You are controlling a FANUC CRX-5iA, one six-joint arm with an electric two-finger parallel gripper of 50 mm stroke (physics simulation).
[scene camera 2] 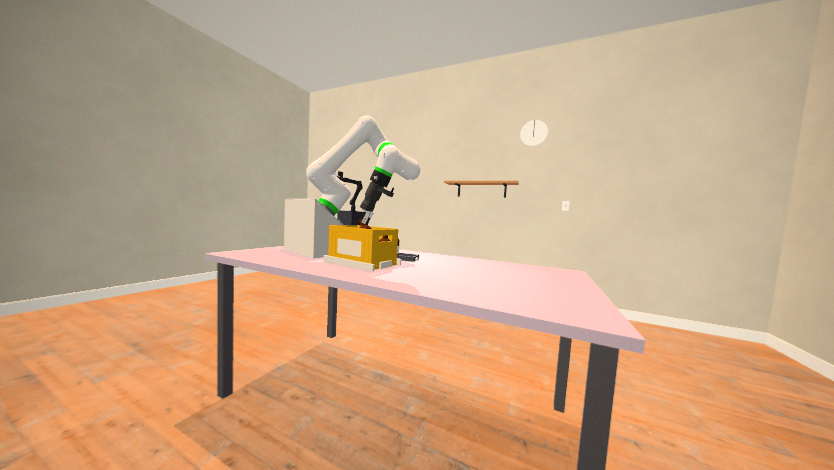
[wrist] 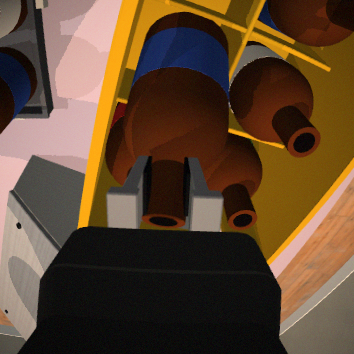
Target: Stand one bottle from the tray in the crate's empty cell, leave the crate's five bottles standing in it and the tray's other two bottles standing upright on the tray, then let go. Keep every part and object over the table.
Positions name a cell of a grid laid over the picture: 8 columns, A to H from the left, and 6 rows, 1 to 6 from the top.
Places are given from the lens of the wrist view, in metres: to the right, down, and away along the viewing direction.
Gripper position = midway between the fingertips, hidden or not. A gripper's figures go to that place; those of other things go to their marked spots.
gripper (wrist: D3): 0.00, 0.00, 0.17
brown bottle (wrist: E2): 0.00, -0.04, 0.16
white-labelled bottle (wrist: G2): 0.08, -0.06, 0.21
green-labelled bottle (wrist: F3): 0.06, 0.00, 0.25
The marked spots on the white-labelled bottle and the brown bottle are 0.09 m apart.
